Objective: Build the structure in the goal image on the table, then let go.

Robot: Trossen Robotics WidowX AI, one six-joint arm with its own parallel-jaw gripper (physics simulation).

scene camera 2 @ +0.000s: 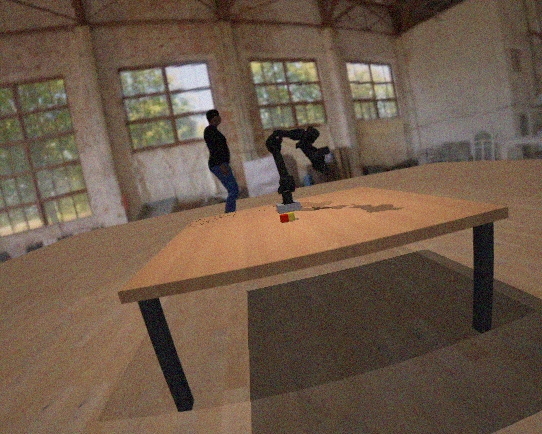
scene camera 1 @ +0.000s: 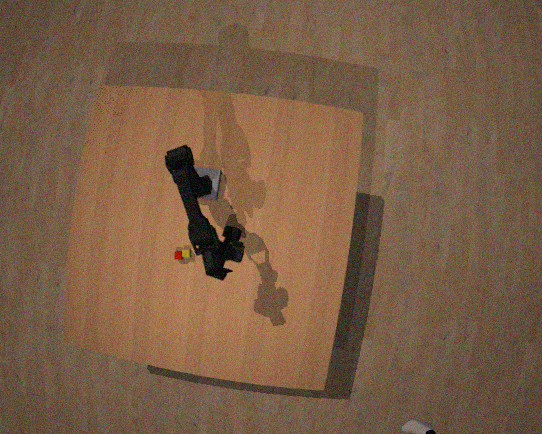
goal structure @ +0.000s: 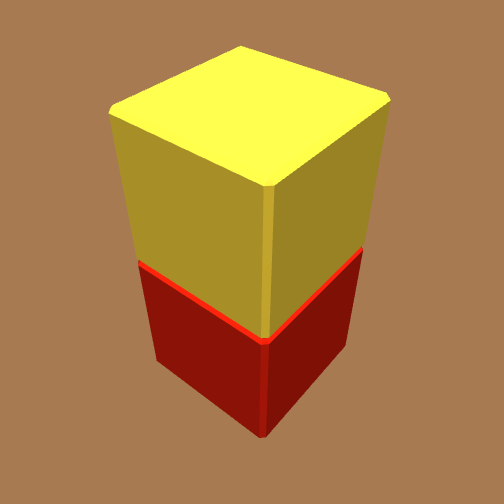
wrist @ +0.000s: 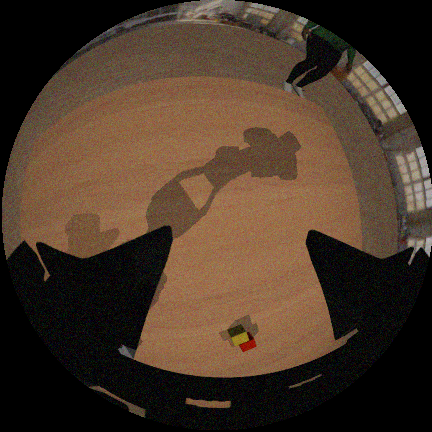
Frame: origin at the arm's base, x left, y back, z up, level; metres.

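Seen in the pictures: gripper, fingertip midpoint: (scene camera 2: 328, 173) (wrist: 243, 235); arm's base, origin of the base link: (scene camera 2: 288, 203) (scene camera 1: 203, 187).
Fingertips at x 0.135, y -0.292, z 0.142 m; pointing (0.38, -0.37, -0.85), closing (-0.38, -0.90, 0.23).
Offsets run from my fingertips to a thing's top centre. Level surfaces: height alone.
A red cube {dx -0.263, dy +0.010, dz -0.152 m} (scene camera 1: 178, 255) (scene camera 2: 284, 218) (wrist: 248, 345) and a yellow cube {dx -0.228, dy +0.019, dz -0.152 m} (scene camera 1: 186, 253) (scene camera 2: 291, 217) (wrist: 240, 339) sit side by side on the table {dz -0.185 m} (scene camera 1: 125, 310) (scene camera 2: 225, 255) (wrist: 280, 210), apparently touching. In the wrist view they are low, between the two black fingers and nearer the palm. My gripper (scene camera 1: 220, 274) (scene camera 2: 321, 167) (wrist: 243, 235) is open and empty. It hangs well above the table, to the right of the cubes in both scene views.
The arm's grey base (scene camera 1: 216, 184) (scene camera 2: 289, 207) stands on the table behind the cubes. Shadows of the arm and of people fall across the table. A person in black and blue (scene camera 2: 218, 147) stands beyond the table, and a person in green (wrist: 327, 42) shows past its edge.
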